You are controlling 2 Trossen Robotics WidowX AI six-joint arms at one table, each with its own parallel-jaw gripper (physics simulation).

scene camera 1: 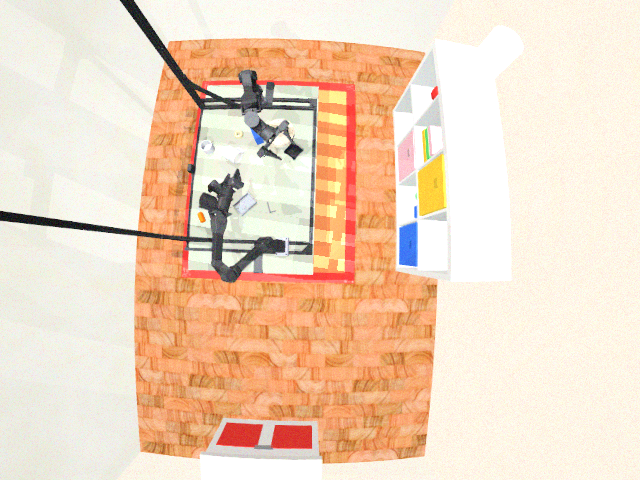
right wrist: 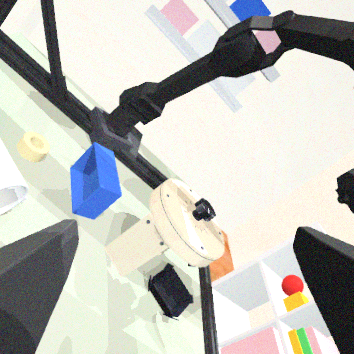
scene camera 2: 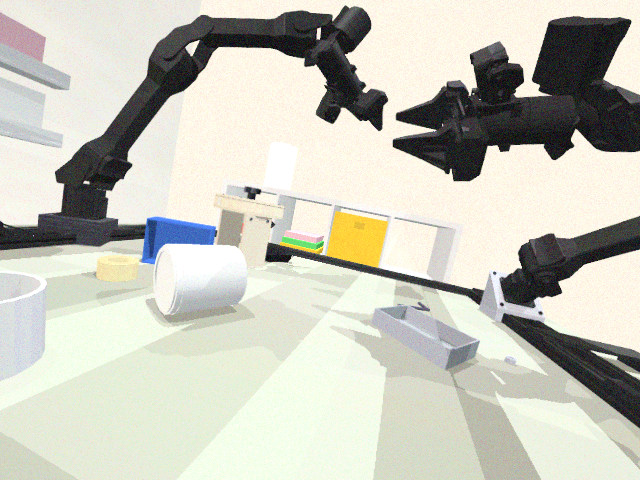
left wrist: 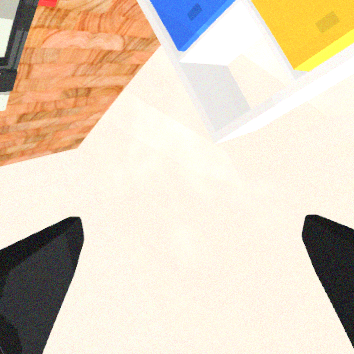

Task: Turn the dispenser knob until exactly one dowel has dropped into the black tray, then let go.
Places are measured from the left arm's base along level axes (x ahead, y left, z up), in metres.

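Where they show: left gripper, between the fingertips: (scene camera 1: 288,152) (scene camera 2: 370,124) (left wrist: 193,226); right gripper, between the fingertips: (scene camera 1: 233,171) (right wrist: 188,234) (scene camera 2: 394,128); left arm's base, origin of its link: (right wrist: 114,126) (scene camera 2: 82,216); right arm's base, origin of its link: (scene camera 1: 281,246) (scene camera 2: 516,292).
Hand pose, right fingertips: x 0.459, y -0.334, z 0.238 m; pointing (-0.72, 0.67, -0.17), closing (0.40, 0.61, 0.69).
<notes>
Things, the pixels of their centre, and the offset from my right fingertips.
- cream dispenser, middle of its body: (right wrist: 189,220) (scene camera 2: 250,205) (scene camera 1: 280,132) dx -0.131, dy +0.319, dz -0.154 m
- black knob, middle of its body: (right wrist: 195,215) (scene camera 2: 251,199) dx -0.131, dy +0.319, dz -0.138 m
- black tray, middle of its body: (right wrist: 168,291) (scene camera 2: 273,254) (scene camera 1: 293,151) dx -0.045, dy +0.346, dz -0.273 m
- blue bin, middle of its body: (right wrist: 93,180) (scene camera 2: 180,243) (scene camera 1: 256,133) dx -0.260, dy +0.216, dz -0.245 m
- cream ring, middle of its body: (scene camera 2: 118,268) (right wrist: 33,146) dx -0.332, dy +0.122, dz -0.272 m
- white can, middle of its body: (scene camera 2: 199,278) (scene camera 1: 234,154) dx -0.220, dy +0.038, dz -0.251 m
- white cup, middle of its body: (scene camera 1: 207,147) dx -0.362, dy -0.081, dz -0.257 m
- grey tray, middle of its body: (scene camera 2: 422,331) (scene camera 1: 244,204) dx +0.073, dy -0.069, dz -0.272 m
The cream dispenser (scene camera 1: 283,140) (scene camera 2: 255,240) (right wrist: 187,225) stands upright, with a black knob (scene camera 2: 252,192) (right wrist: 204,210) on its round top. The black tray (scene camera 1: 293,150) (scene camera 2: 279,253) (right wrist: 170,292) lies at its foot; no dowel can be made out in it. My left gripper (scene camera 1: 288,147) (scene camera 2: 355,125) (left wrist: 193,226) is open and empty, high above the table, apart from the knob. In the left wrist view the dispenser does not show. My right gripper (scene camera 1: 225,176) (scene camera 2: 395,129) (right wrist: 188,234) is open and empty, raised, with the dispenser far beyond its fingertips.
A blue bin (scene camera 1: 256,136) (scene camera 2: 183,237) (right wrist: 95,185) stands beside the dispenser. A cream ring (scene camera 2: 116,273), a white can (scene camera 1: 231,153) (scene camera 2: 206,279) on its side and a white cup (scene camera 1: 207,148) (scene camera 2: 20,325) are nearby. A grey tray (scene camera 1: 244,203) (scene camera 2: 408,333) lies below the right arm. Black rails edge the table.
</notes>
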